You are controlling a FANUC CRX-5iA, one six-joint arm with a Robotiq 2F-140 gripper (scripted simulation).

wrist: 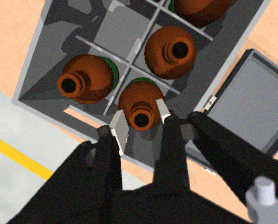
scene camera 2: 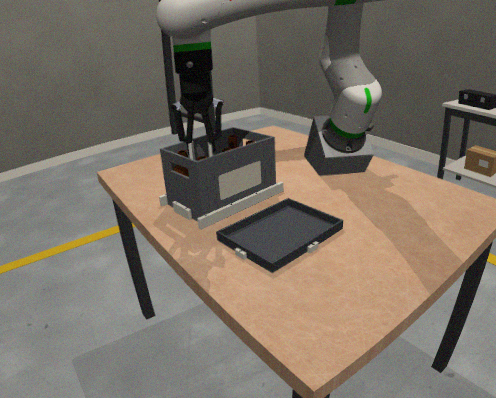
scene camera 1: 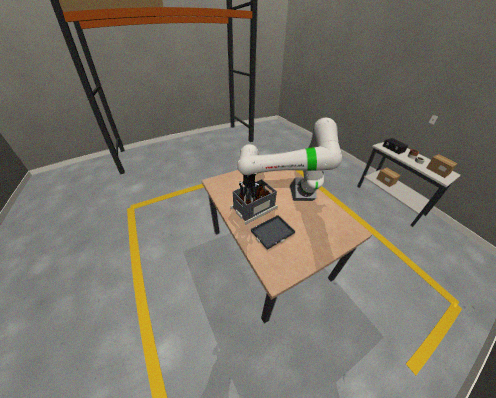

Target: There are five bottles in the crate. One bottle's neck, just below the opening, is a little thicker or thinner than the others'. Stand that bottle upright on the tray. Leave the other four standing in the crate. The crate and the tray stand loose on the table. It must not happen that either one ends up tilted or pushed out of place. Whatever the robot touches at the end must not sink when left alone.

In view: the gripper (scene camera 2: pixel 202 165), a dark grey crate (scene camera 2: pixel 214 182), a dark tray (scene camera 2: pixel 272 232), a glass bottle (wrist: pixel 138 100) and a glass bottle (wrist: pixel 88 79).
The dark grey crate shows as well in the wrist view (wrist: pixel 55 41). The dark tray also shows in scene camera 1 (scene camera 1: pixel 269 232). The gripper is seen too in the wrist view (wrist: pixel 142 114).
